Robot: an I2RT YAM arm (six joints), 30 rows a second.
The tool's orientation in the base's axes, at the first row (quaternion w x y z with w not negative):
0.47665, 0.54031, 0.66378, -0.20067
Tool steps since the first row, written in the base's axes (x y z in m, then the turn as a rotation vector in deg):
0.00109, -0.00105, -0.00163, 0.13, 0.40, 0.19
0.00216, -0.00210, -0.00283, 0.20, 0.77, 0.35
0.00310, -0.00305, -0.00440, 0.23, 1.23, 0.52
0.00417, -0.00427, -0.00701, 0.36, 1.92, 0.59
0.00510, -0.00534, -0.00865, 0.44, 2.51, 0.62
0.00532, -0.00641, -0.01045, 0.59, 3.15, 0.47
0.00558, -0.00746, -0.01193, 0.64, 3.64, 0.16
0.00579, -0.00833, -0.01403, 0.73, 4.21, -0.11
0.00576, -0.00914, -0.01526, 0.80, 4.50, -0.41
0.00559, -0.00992, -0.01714, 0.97, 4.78, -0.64
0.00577, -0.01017, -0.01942, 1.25, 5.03, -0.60
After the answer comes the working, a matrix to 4 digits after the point.
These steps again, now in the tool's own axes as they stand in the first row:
0.00087, 0.00023, 0.00203, 0.05, 0.30, -0.35
0.00138, 0.00055, 0.00386, 0.12, 0.53, -0.68
0.00225, 0.00070, 0.00572, 0.21, 0.75, -1.11
0.00387, 0.00061, 0.00833, 0.52, 1.12, -1.63
0.00474, 0.00069, 0.01032, 0.81, 1.40, -2.07
0.00571, 0.00008, 0.01208, 1.28, 1.71, -2.43
0.00643, -0.00040, 0.01370, 1.80, 1.84, -2.65
0.00776, -0.00102, 0.01544, 2.34, 2.05, -2.94
0.00838, -0.00163, 0.01664, 2.75, 2.14, -2.99
0.00956, -0.00251, 0.01805, 3.10, 2.33, -3.03
0.01137, -0.00300, 0.01938, 3.20, 2.67, -3.13

The tool's axes in the first row as the columns of a matrix, in the base's axes (rounded; the answer above uses it unrounded):
0.0383, 0.9086, 0.4159
0.5260, 0.3356, -0.7815
-0.8496, 0.2487, -0.4651

